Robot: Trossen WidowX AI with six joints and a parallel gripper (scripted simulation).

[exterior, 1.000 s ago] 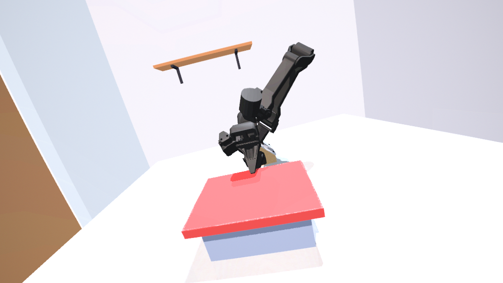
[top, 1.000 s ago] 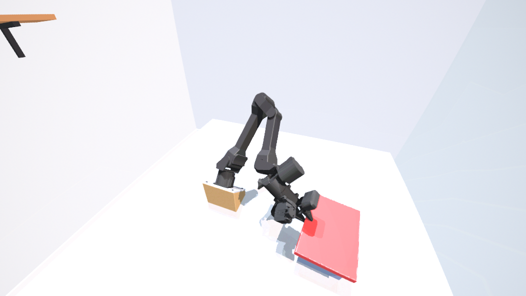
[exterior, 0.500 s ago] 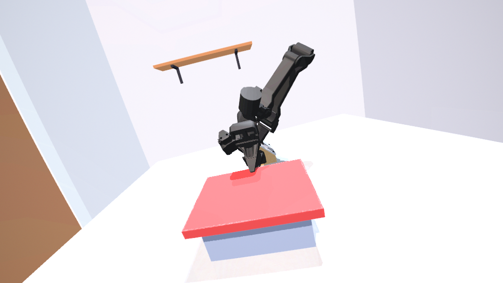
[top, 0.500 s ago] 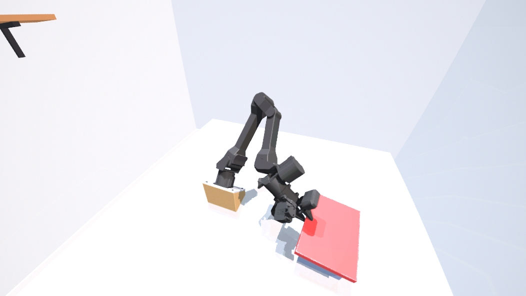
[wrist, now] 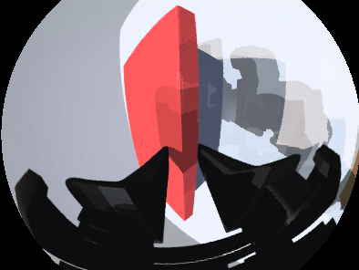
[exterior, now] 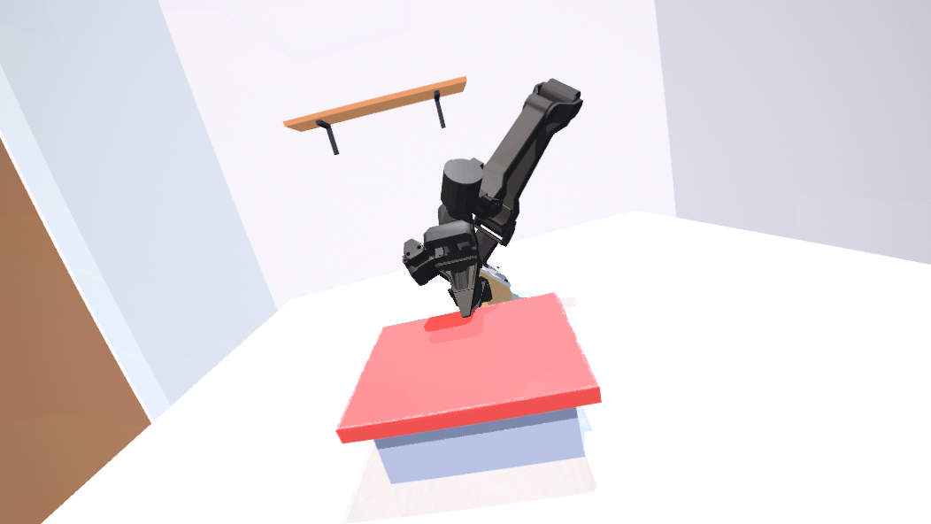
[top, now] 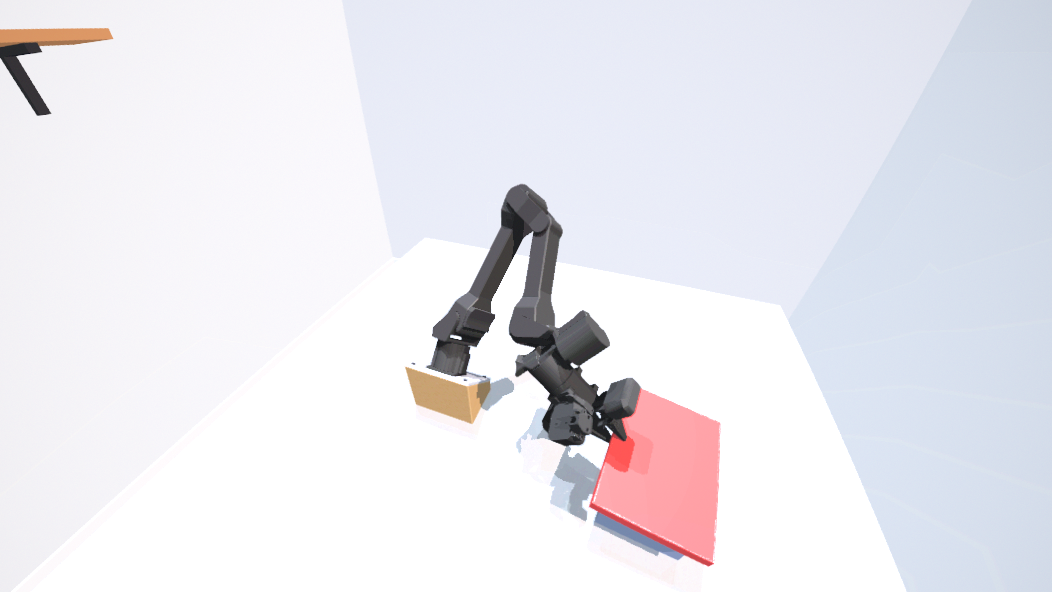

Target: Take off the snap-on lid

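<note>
The red lid lies 8 cm ahead of my gripper tip and 1 cm to the right of it. Also, from my gripper tip: pale blue storage box (8 cm ahead, 5 cm below, 1 cm to the right).
</note>
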